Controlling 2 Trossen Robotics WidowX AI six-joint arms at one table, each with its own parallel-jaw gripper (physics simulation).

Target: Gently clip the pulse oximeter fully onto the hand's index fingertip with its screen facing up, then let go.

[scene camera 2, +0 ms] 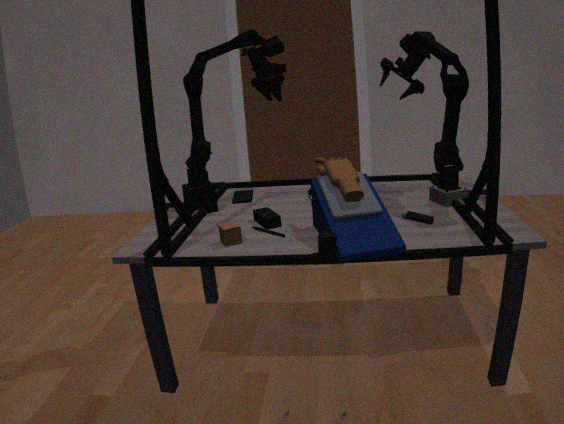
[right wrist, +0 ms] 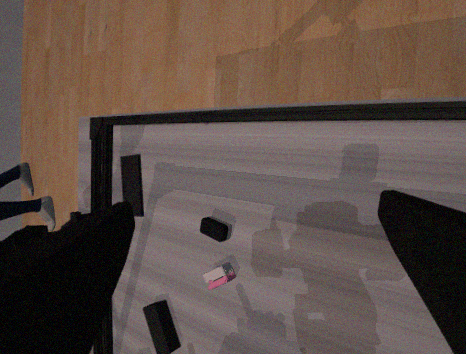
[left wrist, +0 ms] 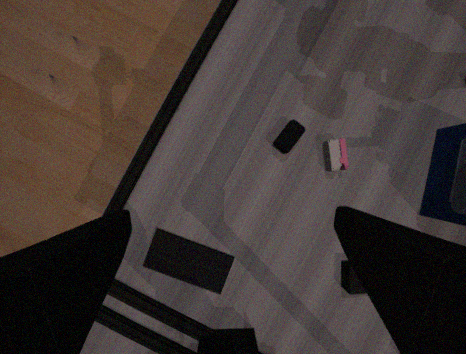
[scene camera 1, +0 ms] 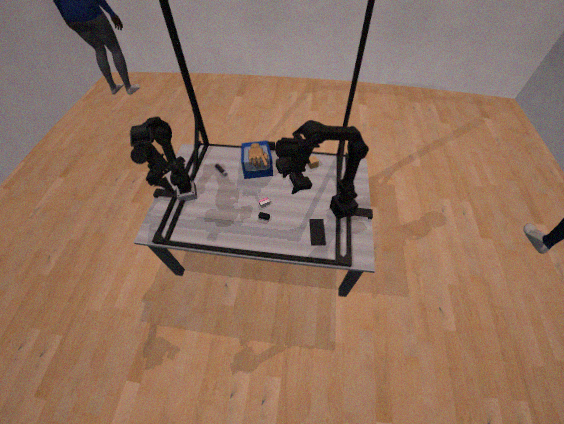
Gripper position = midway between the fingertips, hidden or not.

Observation:
The left gripper (scene camera 2: 275, 101) is open and holds nothing. The right gripper (scene camera 1: 180, 188) is open and holds nothing. Also in view: a pulse oximeter (left wrist: 335, 152) and a blue stand (scene camera 2: 359, 238).
The left gripper shows as well in the left wrist view (left wrist: 234, 218) and in scene camera 1 (scene camera 1: 288, 185). The right gripper shows as well in scene camera 2 (scene camera 2: 390, 92) and in the right wrist view (right wrist: 256, 208). The blue stand also shows in the left wrist view (left wrist: 435, 204).

